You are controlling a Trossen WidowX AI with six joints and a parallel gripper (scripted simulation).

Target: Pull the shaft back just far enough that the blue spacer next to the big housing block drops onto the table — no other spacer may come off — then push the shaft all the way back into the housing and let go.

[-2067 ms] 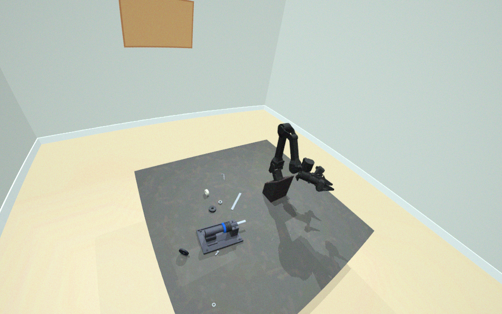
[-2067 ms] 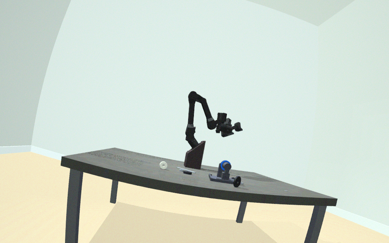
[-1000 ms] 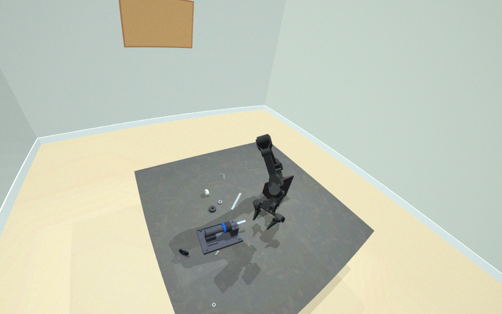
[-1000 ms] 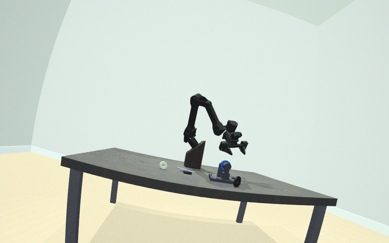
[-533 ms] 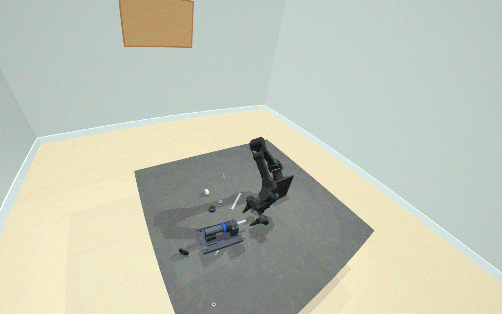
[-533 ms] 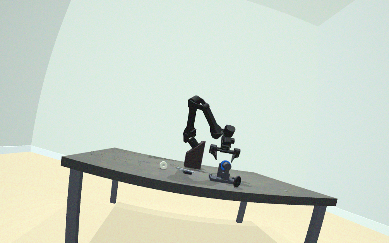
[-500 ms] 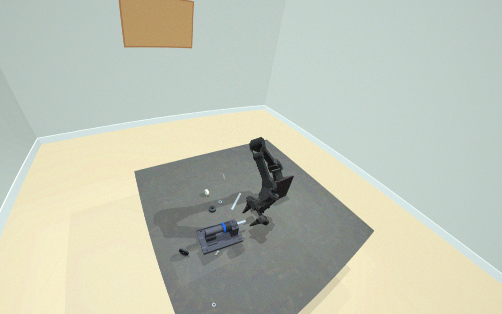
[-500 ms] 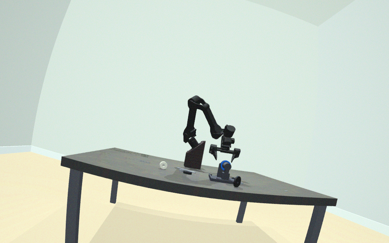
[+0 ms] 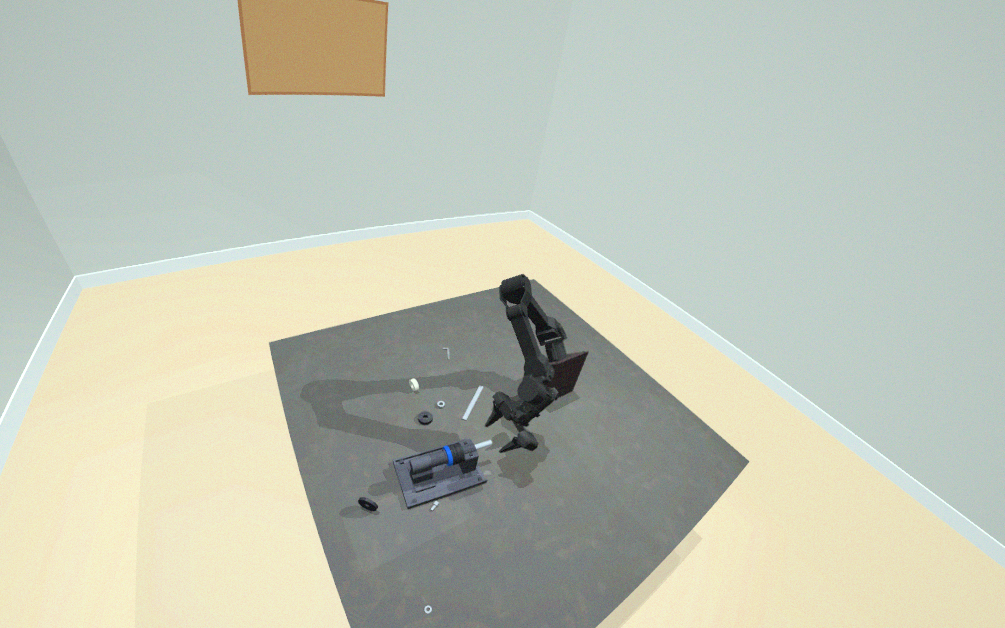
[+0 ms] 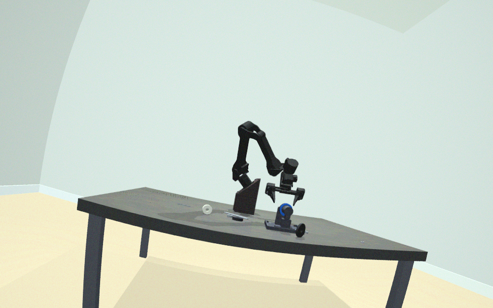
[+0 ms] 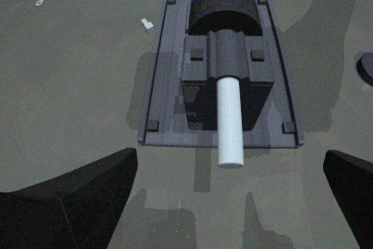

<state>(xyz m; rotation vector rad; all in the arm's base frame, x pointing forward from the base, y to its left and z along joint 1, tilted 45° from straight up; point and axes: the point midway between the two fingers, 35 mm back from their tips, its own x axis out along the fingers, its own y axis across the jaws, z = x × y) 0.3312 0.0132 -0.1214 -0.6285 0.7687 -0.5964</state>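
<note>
Right now the shaft is 90 mm ahead of my gripper tip, 30 mm to the right of it and 20 mm below it. The rest, counted from my gripper tip: blue spacer (130 mm ahead, 40 mm to the right, 20 mm below); then white ring (40 mm ahead, 350 mm to the right, 80 mm below); then bolt (220 mm ahead, 40 mm to the left, 90 mm below).
</note>
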